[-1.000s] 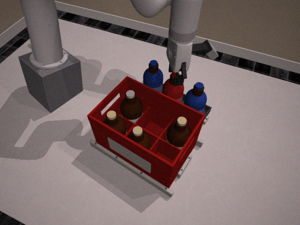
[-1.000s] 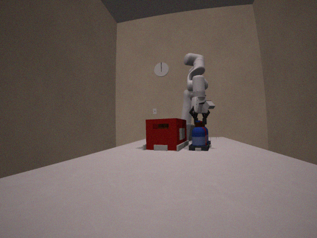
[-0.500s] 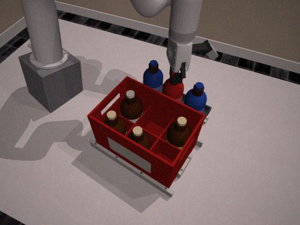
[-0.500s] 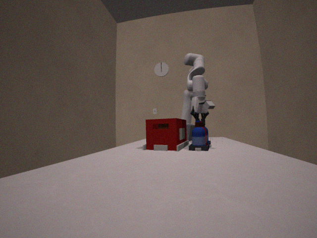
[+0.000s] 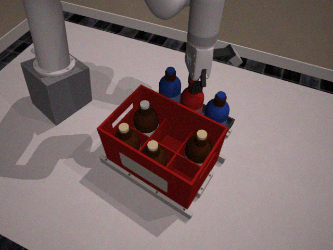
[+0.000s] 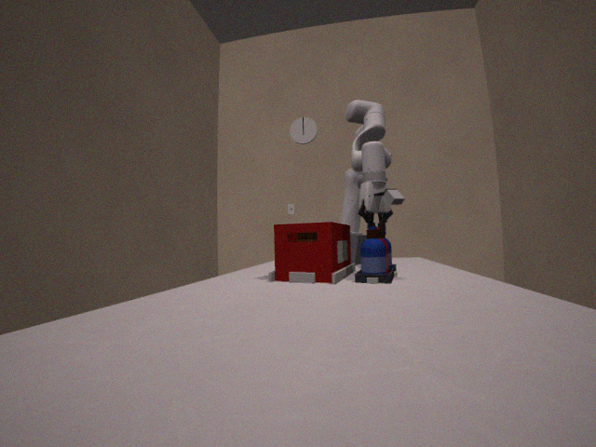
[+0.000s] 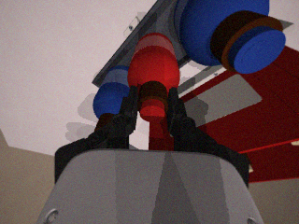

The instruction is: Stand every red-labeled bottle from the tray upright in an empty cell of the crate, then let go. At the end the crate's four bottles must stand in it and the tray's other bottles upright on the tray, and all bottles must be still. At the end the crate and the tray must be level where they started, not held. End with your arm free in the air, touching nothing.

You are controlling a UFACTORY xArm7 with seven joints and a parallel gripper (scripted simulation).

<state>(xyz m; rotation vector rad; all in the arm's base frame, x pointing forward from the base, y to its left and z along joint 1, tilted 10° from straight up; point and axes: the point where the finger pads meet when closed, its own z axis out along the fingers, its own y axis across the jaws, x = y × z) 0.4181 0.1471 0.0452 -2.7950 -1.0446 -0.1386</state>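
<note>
My gripper is now 70 mm above the red-labeled bottle. Round my hand: red crate (10 mm ahead, 200 mm to the right, 70 mm below); dark tray (140 mm below).
</note>
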